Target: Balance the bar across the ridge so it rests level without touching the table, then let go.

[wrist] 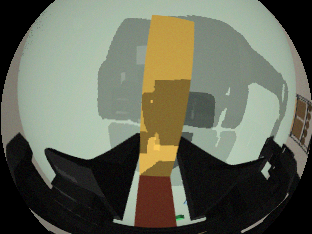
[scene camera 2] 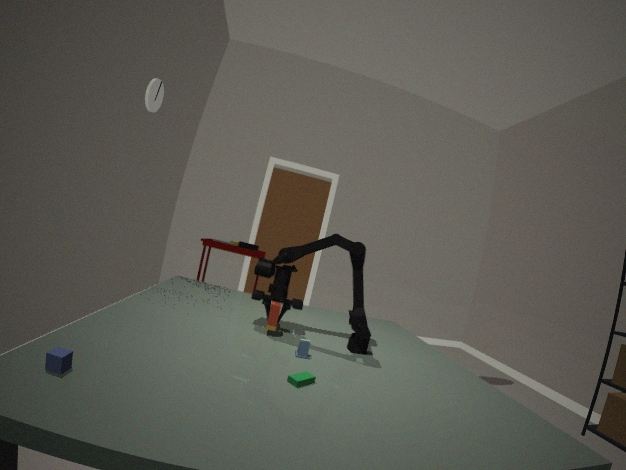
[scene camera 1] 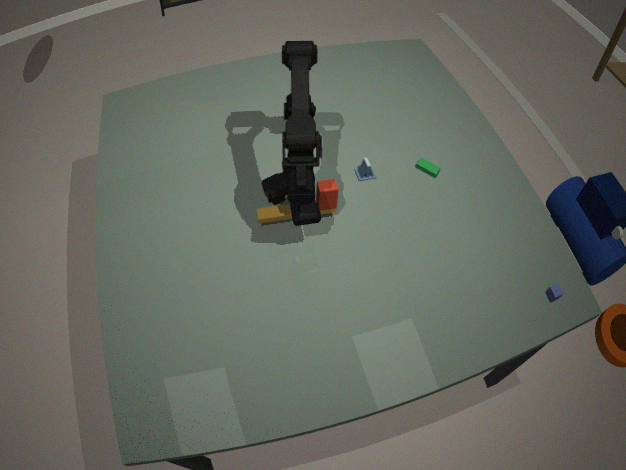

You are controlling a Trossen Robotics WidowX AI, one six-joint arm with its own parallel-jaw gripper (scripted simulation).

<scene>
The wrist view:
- my gripper: 159,139
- bar: 167,71, held by my gripper
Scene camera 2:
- my gripper: 272,321
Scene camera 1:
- my gripper: 300,210
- bar: 327,191
</scene>
